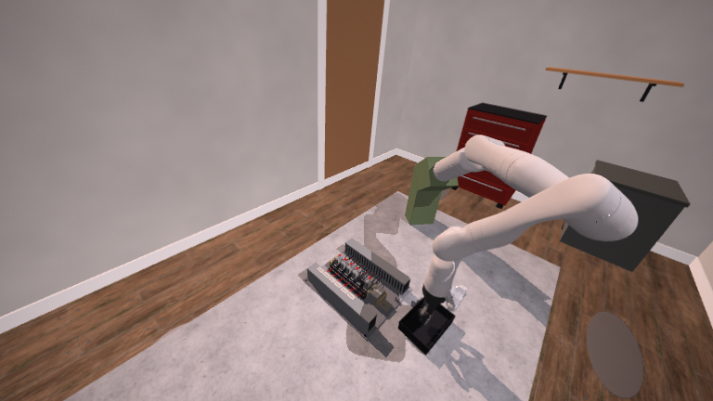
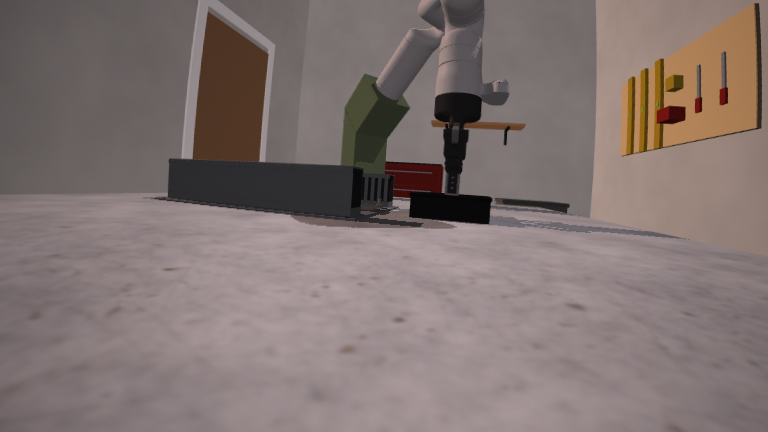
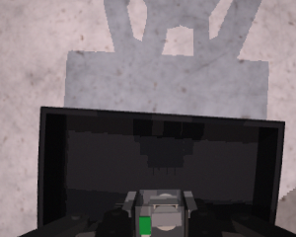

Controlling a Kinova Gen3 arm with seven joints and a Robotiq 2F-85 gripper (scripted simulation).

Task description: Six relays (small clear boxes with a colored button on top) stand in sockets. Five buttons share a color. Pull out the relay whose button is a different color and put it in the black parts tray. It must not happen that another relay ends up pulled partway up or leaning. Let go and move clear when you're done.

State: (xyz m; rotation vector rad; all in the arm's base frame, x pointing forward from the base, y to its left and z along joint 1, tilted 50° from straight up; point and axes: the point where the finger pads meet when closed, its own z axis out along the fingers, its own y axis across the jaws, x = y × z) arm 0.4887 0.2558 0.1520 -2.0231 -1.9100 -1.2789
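My hand is 30 mm above the black parts tray. The rest, counted from my hand: relay 10 mm below.
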